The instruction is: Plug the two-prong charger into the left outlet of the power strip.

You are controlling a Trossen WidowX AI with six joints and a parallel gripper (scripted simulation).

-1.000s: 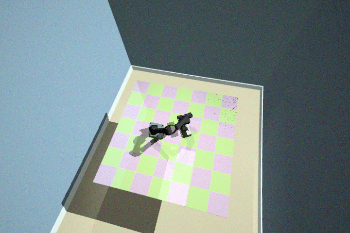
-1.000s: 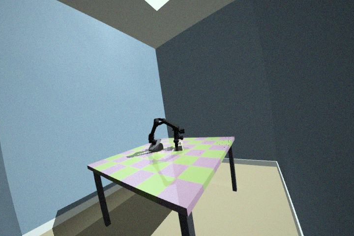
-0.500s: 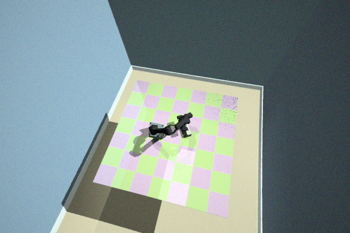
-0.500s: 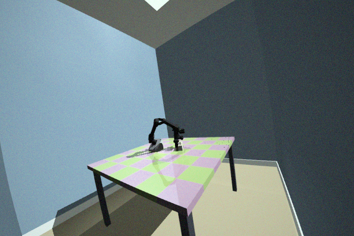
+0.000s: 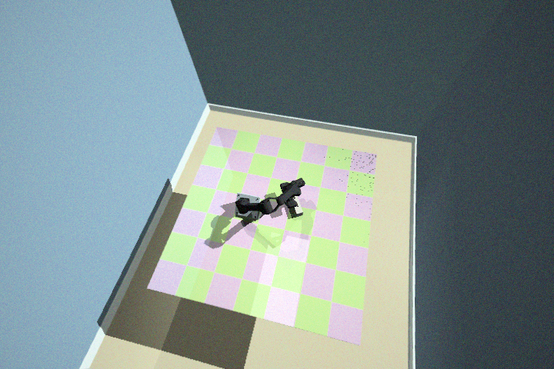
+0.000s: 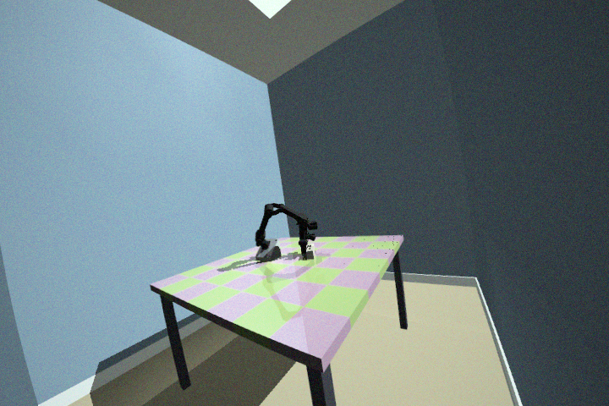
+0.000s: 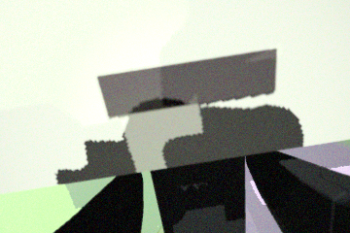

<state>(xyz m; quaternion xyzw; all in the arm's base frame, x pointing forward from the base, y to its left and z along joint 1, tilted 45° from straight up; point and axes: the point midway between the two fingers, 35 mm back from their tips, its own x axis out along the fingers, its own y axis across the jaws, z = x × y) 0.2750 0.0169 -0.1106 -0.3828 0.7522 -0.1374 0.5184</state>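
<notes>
Now: gripper tip 2 cm short of the charger, 1 cm to the right of it and 1 cm below it.
</notes>
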